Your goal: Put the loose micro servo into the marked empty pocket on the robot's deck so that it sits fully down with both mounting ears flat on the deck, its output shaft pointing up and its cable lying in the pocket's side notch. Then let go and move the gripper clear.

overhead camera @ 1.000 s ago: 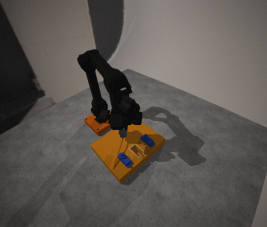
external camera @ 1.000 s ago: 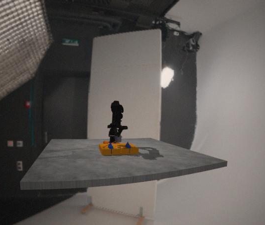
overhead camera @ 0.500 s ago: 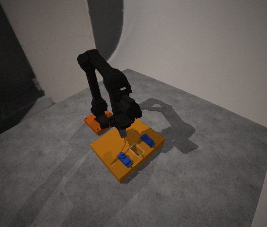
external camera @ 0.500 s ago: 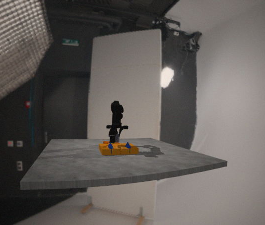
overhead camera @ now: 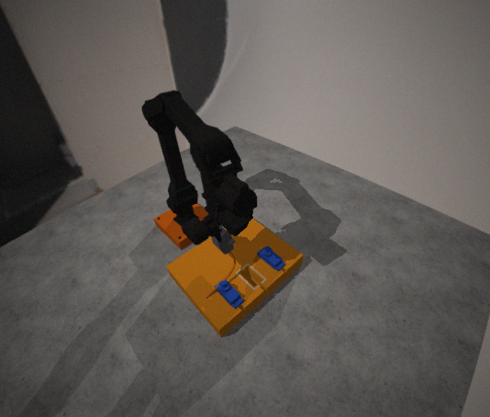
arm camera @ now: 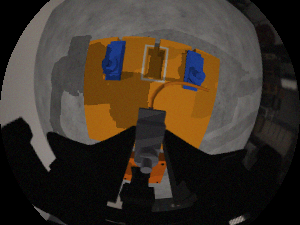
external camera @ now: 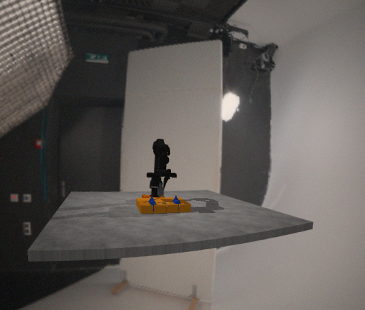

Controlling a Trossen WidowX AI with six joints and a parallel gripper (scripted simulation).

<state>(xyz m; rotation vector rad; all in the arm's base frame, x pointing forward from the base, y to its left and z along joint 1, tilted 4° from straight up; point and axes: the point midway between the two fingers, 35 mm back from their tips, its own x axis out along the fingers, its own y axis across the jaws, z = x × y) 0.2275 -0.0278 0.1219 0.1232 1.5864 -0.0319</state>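
Now: gripper tip 1 cm past the orange deck and 10 cm above it.
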